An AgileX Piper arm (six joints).
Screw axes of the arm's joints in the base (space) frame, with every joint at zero. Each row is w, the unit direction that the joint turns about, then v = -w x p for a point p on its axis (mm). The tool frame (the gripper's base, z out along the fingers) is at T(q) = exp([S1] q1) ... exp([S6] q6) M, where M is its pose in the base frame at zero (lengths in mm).
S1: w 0 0 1 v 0.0 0.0 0.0
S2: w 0 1 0 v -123.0 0.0 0.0
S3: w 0 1 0 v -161.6 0.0 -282.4
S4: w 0.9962 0 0.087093 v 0.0 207.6 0.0
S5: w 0 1 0 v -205.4 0.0 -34.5
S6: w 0.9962 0 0.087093 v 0.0 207.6 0.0
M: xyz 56.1 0.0 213.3 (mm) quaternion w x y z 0.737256 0 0.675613 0
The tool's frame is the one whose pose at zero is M.
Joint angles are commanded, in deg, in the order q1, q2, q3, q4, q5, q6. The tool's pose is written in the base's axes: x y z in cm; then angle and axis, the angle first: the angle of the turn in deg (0 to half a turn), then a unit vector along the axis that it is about. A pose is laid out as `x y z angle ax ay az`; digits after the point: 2 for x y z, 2 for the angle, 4 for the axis.
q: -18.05 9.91 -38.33 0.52 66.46 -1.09
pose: 0.20 0.01 31.65 123.81 0.1465 0.9856 -0.0848
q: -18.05 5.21 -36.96 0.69 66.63 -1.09
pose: -1.03 0.44 30.95 120.67 0.1461 0.9853 -0.0890
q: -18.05 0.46 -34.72 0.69 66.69 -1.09
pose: -1.98 0.75 29.77 118.27 0.1459 0.9849 -0.0937
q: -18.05 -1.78 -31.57 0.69 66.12 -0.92
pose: -1.87 0.72 28.33 118.59 0.1474 0.9848 -0.0922
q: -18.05 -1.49 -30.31 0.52 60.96 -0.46
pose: -1.19 0.46 28.49 115.03 0.1518 0.9835 -0.0983
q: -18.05 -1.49 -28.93 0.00 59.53 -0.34
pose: -0.83 0.27 28.04 115.07 0.1531 0.9828 -0.1030
